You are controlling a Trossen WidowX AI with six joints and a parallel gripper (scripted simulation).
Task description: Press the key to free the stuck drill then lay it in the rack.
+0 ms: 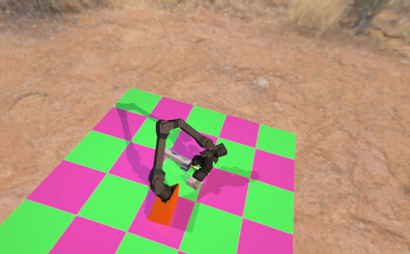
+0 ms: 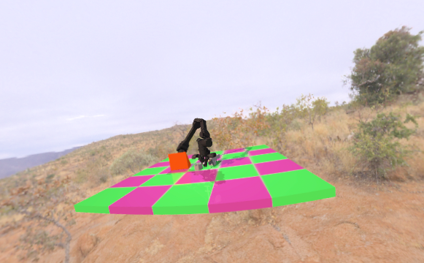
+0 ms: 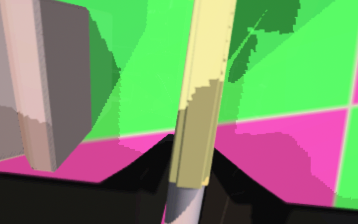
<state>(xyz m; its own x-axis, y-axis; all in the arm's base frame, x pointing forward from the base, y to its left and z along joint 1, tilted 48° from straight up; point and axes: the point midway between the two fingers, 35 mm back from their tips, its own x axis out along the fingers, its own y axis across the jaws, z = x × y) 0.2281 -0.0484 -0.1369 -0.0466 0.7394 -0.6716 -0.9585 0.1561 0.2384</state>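
My gripper tip is 40 mm to the right of the pale cylindrical drill, 30 mm below it and 10 mm short of it. Round my gripper tip: dark key: 210 mm to the left, 60 mm ahead, 30 mm above; grey housing block: 180 mm to the left, 50 mm ahead, 20 mm above; grey rack: 70 mm behind, 40 mm to the left.
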